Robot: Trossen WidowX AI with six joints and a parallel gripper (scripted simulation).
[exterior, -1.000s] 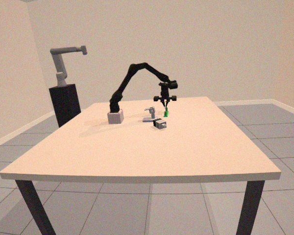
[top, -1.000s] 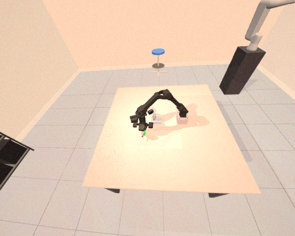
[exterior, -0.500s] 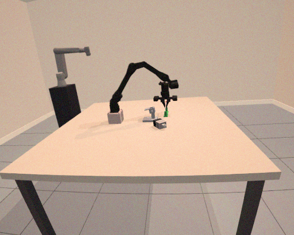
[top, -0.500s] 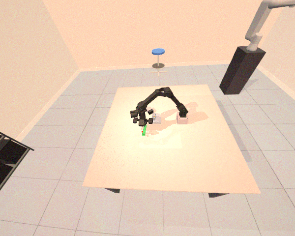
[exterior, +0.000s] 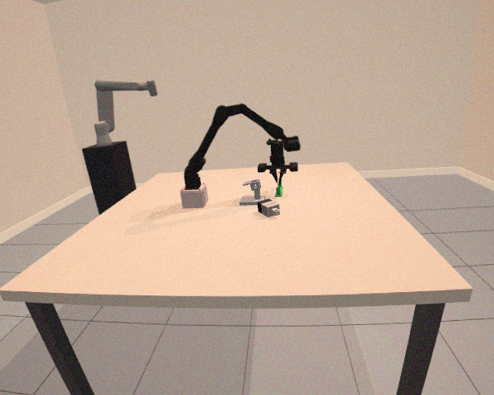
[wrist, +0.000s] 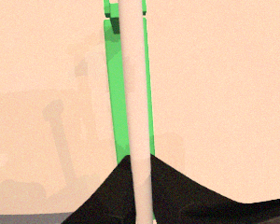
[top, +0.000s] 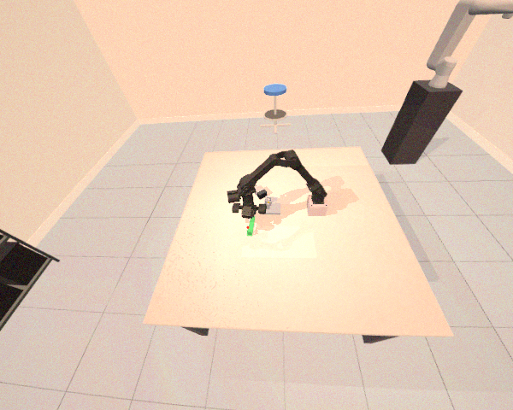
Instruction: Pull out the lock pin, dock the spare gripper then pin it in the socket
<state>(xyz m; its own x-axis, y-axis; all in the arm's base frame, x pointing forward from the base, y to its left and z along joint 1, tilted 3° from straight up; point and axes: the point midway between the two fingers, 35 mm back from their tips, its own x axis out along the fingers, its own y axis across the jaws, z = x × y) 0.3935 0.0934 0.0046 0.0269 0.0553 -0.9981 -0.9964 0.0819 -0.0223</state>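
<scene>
My gripper tip is 2 cm to the right of the green cradle and 2 cm above it. The rest, counted from my gripper tip: mount 12 cm behind, 10 cm to the right; spare gripper 4 cm behind, 25 cm to the right, 3 cm below.
</scene>
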